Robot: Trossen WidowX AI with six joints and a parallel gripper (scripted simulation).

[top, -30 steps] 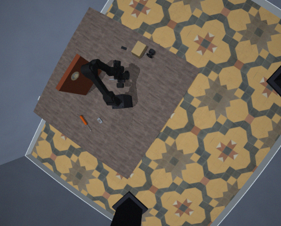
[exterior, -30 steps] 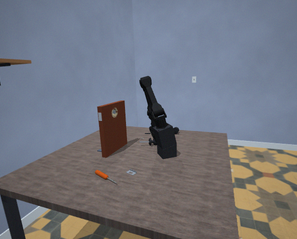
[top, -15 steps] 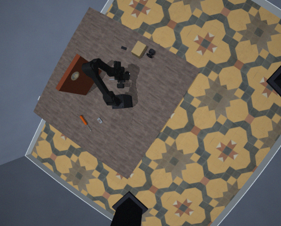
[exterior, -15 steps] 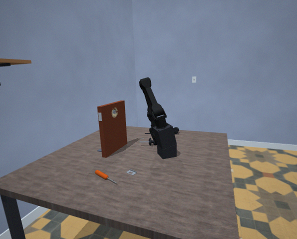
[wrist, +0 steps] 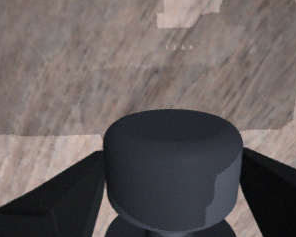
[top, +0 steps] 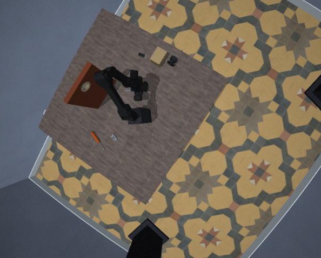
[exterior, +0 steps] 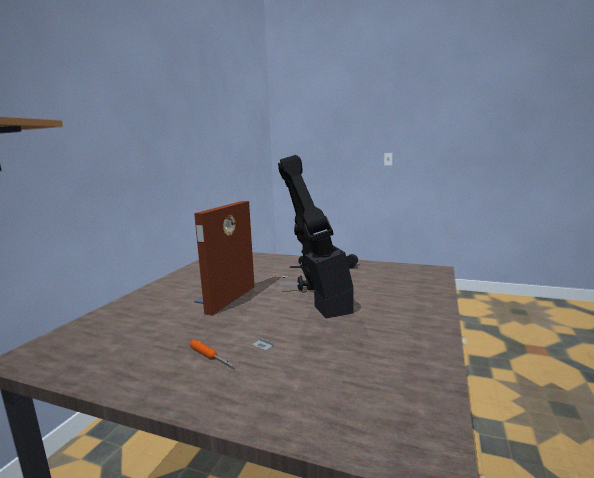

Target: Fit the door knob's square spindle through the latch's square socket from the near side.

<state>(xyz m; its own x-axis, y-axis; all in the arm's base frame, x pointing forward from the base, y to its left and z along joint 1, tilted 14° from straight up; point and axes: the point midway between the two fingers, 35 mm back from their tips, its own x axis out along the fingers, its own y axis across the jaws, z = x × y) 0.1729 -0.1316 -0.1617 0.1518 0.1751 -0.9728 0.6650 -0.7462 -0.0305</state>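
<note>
Right now the grey latch is 230 mm ahead of my hand, 230 mm to the left of it and 250 mm above it. The rest, counted from my hand: small metal plate (90 mm behind, 460 mm to the left, 50 mm below); then small black piece (220 mm ahead, 230 mm to the right, 60 mm below); then cardboard box (80 mm ahead, 310 mm to the right, 30 mm below).
</note>
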